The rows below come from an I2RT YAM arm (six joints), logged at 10 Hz.
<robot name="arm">
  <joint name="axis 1" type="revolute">
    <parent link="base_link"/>
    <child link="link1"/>
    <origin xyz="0 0 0.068"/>
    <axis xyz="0 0 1"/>
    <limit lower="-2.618" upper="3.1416"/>
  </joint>
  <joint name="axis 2" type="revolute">
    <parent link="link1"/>
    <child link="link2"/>
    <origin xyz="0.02 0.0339 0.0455"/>
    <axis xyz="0 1 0"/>
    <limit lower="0" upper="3.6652"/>
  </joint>
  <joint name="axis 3" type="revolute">
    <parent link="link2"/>
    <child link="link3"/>
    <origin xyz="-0.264 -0.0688 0"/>
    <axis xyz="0 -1 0"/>
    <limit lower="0" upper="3.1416"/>
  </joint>
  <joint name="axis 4" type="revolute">
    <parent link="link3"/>
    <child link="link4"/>
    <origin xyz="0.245 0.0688 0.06"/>
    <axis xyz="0 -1 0"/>
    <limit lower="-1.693" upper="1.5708"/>
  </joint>
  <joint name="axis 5" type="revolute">
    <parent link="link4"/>
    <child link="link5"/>
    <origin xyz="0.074 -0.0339 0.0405"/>
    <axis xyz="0 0 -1"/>
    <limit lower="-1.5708" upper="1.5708"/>
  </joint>
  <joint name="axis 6" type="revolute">
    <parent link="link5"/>
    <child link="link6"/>
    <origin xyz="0.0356 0 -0.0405"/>
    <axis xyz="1 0 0"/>
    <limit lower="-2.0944" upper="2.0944"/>
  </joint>
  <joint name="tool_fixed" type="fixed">
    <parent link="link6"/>
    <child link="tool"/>
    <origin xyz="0 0 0" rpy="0 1.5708 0"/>
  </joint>
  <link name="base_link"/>
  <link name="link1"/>
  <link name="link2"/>
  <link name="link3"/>
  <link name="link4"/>
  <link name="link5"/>
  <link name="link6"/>
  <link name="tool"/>
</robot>
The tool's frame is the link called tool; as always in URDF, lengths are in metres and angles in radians.
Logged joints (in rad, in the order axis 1, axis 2, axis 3, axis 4, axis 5, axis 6), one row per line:
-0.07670 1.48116 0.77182 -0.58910 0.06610 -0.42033
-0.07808 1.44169 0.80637 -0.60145 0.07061 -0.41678
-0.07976 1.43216 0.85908 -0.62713 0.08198 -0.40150
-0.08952 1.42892 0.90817 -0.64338 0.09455 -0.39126
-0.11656 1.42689 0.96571 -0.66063 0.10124 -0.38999
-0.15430 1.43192 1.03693 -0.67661 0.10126 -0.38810
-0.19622 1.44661 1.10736 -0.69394 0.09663 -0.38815
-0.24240 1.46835 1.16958 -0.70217 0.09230 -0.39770
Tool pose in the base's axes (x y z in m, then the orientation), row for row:
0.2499 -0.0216 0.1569 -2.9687 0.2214 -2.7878
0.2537 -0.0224 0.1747 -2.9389 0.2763 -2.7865
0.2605 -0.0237 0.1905 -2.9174 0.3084 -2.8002
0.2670 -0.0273 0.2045 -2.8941 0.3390 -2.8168
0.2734 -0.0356 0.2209 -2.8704 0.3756 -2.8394
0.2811 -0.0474 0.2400 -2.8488 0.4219 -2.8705
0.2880 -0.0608 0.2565 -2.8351 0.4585 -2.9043
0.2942 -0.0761 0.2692 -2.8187 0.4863 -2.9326
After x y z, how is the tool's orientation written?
As angles about the fixed x, y, z axes (roll, pitch, yaw), in radians.
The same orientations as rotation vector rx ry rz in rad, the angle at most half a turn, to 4 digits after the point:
-0.4808 2.8475 -0.1899
-0.4599 2.7896 -0.2135
-0.4260 2.7589 -0.2359
-0.3878 2.7299 -0.2621
-0.3393 2.6965 -0.2887
-0.2772 2.6560 -0.3127
-0.2174 2.6259 -0.3311
-0.1670 2.6015 -0.3545

